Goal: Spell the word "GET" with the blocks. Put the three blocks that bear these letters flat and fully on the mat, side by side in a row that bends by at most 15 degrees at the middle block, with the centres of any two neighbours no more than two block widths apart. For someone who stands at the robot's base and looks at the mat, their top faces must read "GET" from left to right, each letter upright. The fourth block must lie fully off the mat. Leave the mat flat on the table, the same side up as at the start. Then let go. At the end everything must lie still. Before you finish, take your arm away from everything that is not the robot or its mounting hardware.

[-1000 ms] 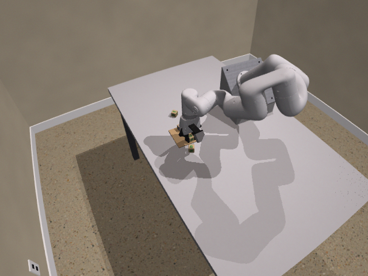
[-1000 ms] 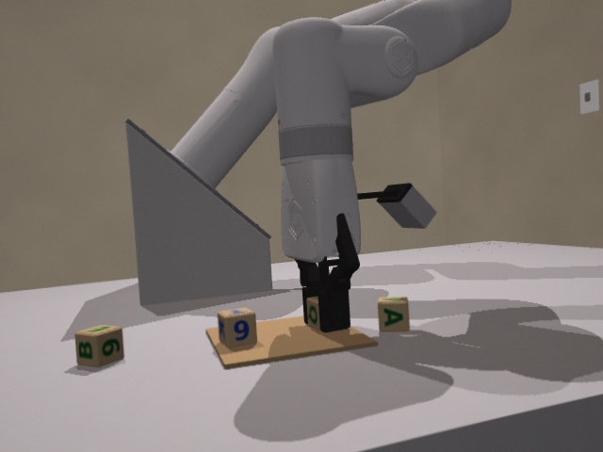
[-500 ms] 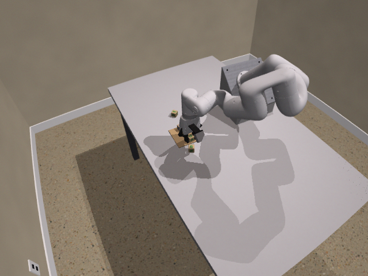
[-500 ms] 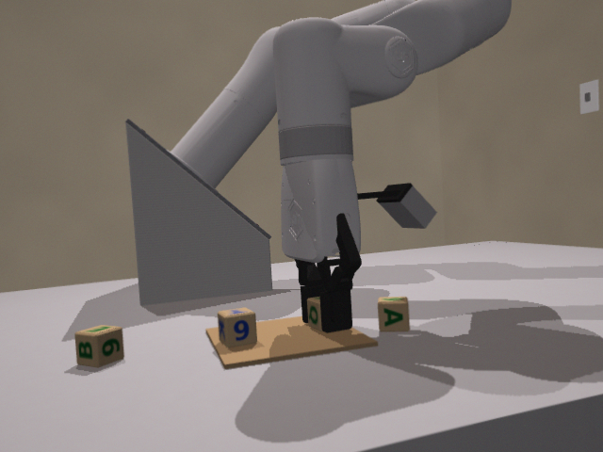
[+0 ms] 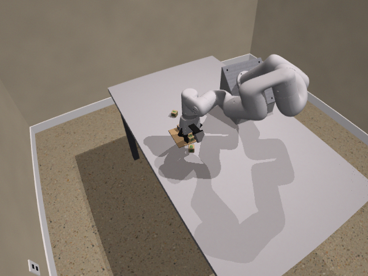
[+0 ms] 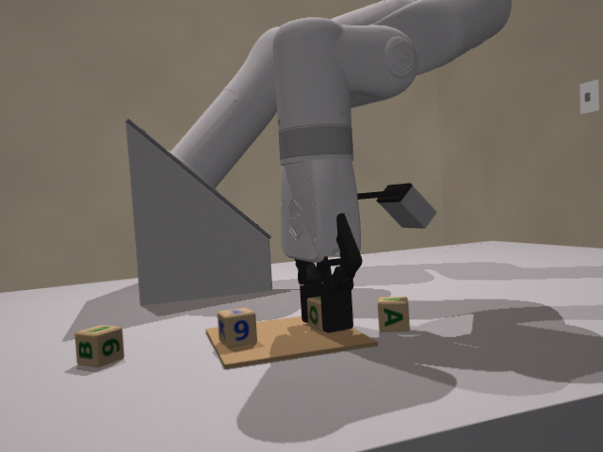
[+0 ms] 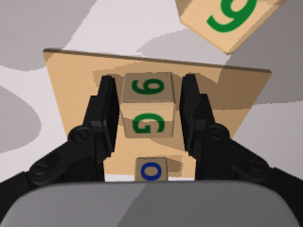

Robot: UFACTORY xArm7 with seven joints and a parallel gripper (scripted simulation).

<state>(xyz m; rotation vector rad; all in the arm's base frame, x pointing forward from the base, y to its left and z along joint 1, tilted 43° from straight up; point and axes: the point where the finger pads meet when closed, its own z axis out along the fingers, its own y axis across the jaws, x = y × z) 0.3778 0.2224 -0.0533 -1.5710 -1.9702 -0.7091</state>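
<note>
Now: the wooden block 1 cm below my hand. The rest, counted from my hand: tan mat 1 cm ahead, 5 cm to the right, 2 cm below.
</note>
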